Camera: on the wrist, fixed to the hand. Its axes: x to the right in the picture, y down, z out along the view.
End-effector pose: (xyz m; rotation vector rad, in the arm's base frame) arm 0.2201 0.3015 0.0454 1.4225 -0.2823 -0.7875
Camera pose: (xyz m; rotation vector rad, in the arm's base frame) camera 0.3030 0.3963 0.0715 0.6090 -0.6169 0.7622
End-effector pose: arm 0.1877 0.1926 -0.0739 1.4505 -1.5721 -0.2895
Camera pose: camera 0.2458 0.2604 0.0187 -0.2491 -1.5806 0.6015
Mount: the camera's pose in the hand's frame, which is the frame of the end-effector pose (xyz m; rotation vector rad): -0.0074 0.0464 -0.1197 -0.4249 0.5350 1.5532
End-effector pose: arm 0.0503 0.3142 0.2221 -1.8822 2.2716 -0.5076
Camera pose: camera -0.0299 0.3482 0.3167 -0.3808 -2.8454 0.1949
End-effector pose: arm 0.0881 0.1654 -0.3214 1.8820 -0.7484 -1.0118
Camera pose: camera 0.1828 0.1975 -0.2406 0.6677 -1.1668 0.3167
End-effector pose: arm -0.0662 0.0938 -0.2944 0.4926 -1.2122 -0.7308
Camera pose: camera 0.0580 0.1262 -0.3021 -0.6019 -0.5877 0.4840
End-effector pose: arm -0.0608 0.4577 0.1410 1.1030 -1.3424 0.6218
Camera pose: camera -0.0497 0.5842 0.1613 -0.6458 -1.5349 1.4793
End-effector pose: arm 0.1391 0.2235 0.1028 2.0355 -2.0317 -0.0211
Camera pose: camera 0.1169 0.2525 0.2261 -0.1021 -2.3181 0.3063
